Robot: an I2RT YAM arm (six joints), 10 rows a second.
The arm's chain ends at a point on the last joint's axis. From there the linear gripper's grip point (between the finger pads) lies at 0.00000 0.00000 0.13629 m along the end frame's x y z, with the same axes.
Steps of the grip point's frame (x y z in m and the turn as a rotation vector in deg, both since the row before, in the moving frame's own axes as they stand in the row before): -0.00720, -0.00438, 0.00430, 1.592, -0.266, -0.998; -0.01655, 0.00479, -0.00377, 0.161, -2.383, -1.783; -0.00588, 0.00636, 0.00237, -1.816, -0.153, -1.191; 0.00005, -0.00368, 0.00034, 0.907, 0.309, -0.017; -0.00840, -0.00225, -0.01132, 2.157, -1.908, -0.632
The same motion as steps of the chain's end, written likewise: -0.00653, -0.00060, 0.00435, 1.592, -0.266, -0.998; -0.01088, 0.00508, -0.00365, 0.161, -2.383, -1.783; -0.00556, 0.00204, 0.00244, -1.816, -0.153, -1.191; -0.00068, -0.00152, 0.00036, 0.907, 0.309, -0.017; -0.00384, 0.00285, -0.01115, 2.157, -1.908, -0.632
